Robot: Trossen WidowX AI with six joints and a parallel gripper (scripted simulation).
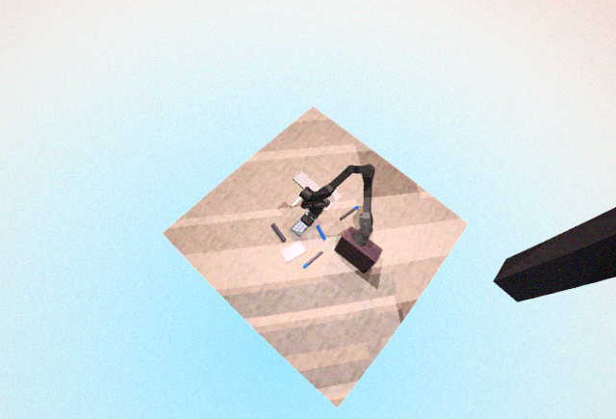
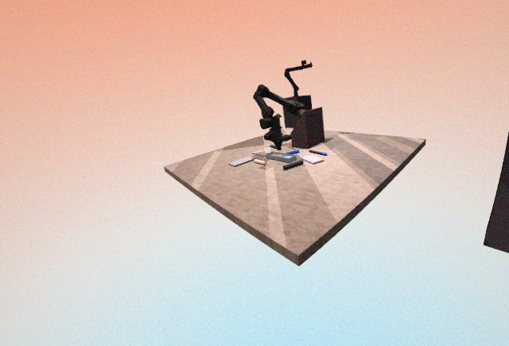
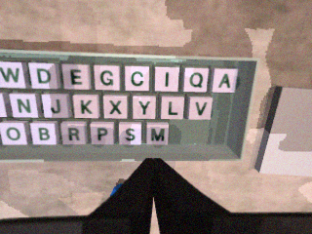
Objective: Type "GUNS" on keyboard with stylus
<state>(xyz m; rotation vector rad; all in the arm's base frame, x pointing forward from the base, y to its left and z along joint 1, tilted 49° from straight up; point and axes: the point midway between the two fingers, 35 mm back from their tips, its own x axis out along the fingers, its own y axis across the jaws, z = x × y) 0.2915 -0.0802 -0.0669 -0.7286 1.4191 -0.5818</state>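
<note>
Now: the blue stylus 120 mm behind my gripper tip, 40 mm to the left of it and 30 mm below it. From my gripper tip the other things lie so: dark cylinder (200 mm to the left, 80 mm ahead, 30 mm below); cream cylinder (150 mm ahead, 30 mm below, 10 mm to the right).
</note>
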